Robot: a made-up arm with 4 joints. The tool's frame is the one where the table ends. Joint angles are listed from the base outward.
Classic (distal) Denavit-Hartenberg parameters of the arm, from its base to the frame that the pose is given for. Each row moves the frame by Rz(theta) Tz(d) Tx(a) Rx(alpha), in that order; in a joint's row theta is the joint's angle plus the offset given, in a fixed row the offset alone. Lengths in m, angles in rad.
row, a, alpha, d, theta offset
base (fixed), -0.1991, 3.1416, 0, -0.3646
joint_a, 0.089, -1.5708, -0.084, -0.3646
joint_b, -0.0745, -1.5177, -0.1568, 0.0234
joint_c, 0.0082, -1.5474, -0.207, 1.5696
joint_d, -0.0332, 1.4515, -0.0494, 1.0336
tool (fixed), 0, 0, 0.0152, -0.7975
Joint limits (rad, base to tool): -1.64..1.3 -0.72..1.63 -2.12..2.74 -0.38..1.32
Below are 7 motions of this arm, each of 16 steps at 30 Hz.
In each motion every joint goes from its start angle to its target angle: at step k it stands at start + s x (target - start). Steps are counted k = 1, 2, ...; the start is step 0. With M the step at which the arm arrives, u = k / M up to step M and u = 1 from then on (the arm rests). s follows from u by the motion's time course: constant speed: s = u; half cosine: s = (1 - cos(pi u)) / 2; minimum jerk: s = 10 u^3 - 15 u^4 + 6 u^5.
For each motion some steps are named. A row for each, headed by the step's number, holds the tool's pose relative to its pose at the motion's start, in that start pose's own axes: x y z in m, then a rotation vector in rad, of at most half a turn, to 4 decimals.
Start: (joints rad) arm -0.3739 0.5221 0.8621 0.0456
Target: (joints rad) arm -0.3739 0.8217 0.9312 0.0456
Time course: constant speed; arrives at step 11
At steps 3, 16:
3: 0.0042 -0.0067 -0.0111 -0.0785 0.0152 -0.0284
16: 0.0127 -0.0284 -0.0390 -0.2885 0.0609 -0.0987

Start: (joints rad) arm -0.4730 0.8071 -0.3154 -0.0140
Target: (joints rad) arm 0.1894 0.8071 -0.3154 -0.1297
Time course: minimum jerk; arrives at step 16
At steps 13, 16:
13: 0.0136 -0.0766 -0.1369 -0.0752 0.4387 -0.3424
16: 0.0116 -0.0810 -0.1435 -0.0801 0.4605 -0.3606

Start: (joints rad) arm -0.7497 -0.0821 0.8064 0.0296
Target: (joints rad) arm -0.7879 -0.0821 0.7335 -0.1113
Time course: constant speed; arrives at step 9
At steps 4, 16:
4: -0.0014 0.0014 -0.0009 0.0539 -0.0331 -0.0142
16: -0.0032 0.0034 -0.0020 0.1207 -0.0747 -0.0332

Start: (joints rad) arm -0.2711 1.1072 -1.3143 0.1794
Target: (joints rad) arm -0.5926 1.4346 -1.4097 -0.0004
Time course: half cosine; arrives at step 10
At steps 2, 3, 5, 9, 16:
2: -0.0036 0.0038 0.0053 0.0408 -0.0379 0.0139
3: -0.0080 0.0080 0.0115 0.0892 -0.0805 0.0303
5: -0.0215 0.0183 0.0287 0.2241 -0.1867 0.0759
9: -0.0483 0.0316 0.0578 0.4604 -0.3357 0.1532
16: -0.0498 0.0322 0.0594 0.4731 -0.3425 0.1573

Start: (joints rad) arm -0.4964 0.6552 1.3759 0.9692
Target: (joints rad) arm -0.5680 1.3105 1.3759 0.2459
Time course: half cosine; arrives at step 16
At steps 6, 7, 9, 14, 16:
6: 0.0196 0.0118 -0.0328 0.0126 -0.0174 -0.0615
7: 0.0247 0.0141 -0.0437 0.0152 -0.0240 -0.0803
9: 0.0339 0.0171 -0.0676 0.0188 -0.0398 -0.1193
14: 0.0454 0.0157 -0.1153 0.0185 -0.0760 -0.1905
16: 0.0461 0.0151 -0.1205 0.0179 -0.0803 -0.1977

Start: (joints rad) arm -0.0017 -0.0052 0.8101 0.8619
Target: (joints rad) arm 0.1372 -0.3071 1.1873 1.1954
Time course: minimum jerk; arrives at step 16
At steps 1, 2, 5, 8, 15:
1: -0.0001 0.0000 0.0001 -0.0006 -0.0003 0.0003
2: -0.0006 0.0000 0.0006 -0.0044 -0.0020 0.0022
5: -0.0065 -0.0001 0.0070 -0.0489 -0.0230 0.0211
8: -0.0196 -0.0020 0.0187 -0.1305 -0.0671 0.0414
15: -0.0427 -0.0100 0.0341 -0.2410 -0.1371 0.0295

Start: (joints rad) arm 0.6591 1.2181 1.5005 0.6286
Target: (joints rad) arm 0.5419 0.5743 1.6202 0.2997
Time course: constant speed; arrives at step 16
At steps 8, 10, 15, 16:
8: -0.0321 -0.0490 0.0455 0.2888 -0.3903 -0.0971
10: -0.0422 -0.0617 0.0544 0.3581 -0.4901 -0.1212
15: -0.0702 -0.0932 0.0721 0.5265 -0.7439 -0.1802
16: -0.0763 -0.0994 0.0749 0.5593 -0.7953 -0.1917

